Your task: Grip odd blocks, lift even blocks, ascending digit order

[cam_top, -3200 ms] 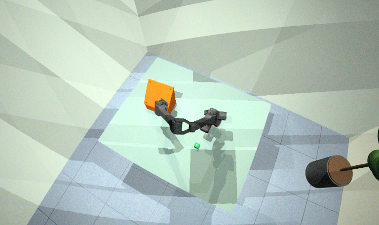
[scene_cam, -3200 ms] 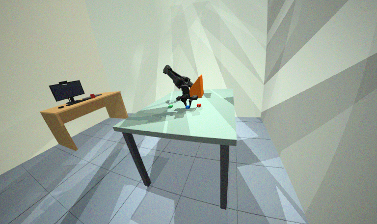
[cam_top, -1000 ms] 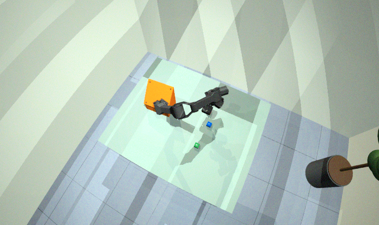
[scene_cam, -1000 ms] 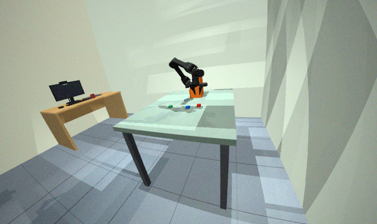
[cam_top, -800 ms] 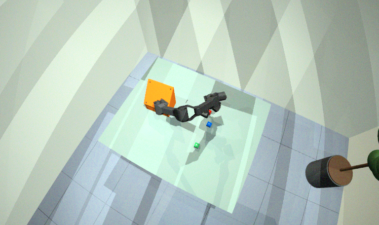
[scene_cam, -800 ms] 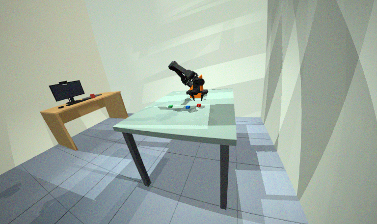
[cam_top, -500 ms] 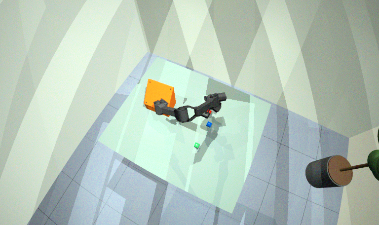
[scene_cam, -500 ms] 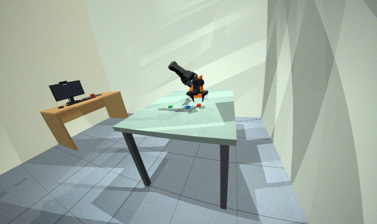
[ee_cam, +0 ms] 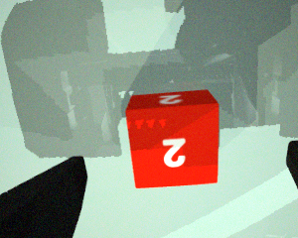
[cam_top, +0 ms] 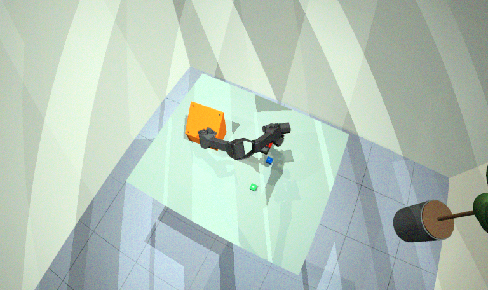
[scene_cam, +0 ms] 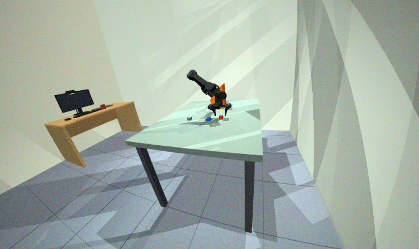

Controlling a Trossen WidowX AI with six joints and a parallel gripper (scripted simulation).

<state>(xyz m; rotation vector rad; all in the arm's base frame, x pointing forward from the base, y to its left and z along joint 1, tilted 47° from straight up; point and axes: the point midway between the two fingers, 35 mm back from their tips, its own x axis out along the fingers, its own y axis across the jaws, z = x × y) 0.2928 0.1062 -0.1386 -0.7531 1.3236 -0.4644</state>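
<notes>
The green block is 27 cm to the right of my gripper tip, 7 cm ahead of it and 1 cm below it. Also, from my gripper tip: red block (1 cm to the left, 1 cm below, 1 cm ahead); blue block (8 cm to the right, 6 cm ahead, 1 cm below).
</notes>
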